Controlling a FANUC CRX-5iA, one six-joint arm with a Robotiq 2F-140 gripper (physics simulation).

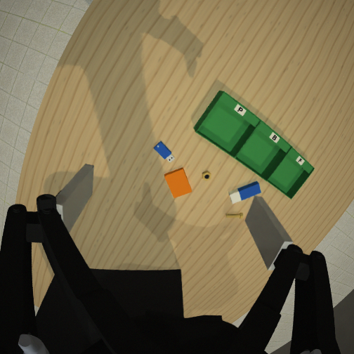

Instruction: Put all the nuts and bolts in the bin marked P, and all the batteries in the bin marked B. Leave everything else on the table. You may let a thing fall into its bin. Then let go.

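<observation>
A small brass nut [206,171] lies on the table right of the orange block. A thin brass bolt [234,215] lies below the blue-and-white block, left of the right finger. The bin marked P [223,119] is the upper left compartment of a green tray, and the bin marked B [262,147] is its middle one. Both look empty. My gripper [173,195] is wide open and empty, high above the table, its fingers on either side of the small objects. No battery shows; the right finger hides a patch of table beside the bolt.
A blue USB stick [161,149], an orange block [178,183] and a blue-and-white block [249,191] lie on the wooden table [280,50]. The tray's third bin, marked F [291,172], is at its lower right end. The table's curved edge runs down the left.
</observation>
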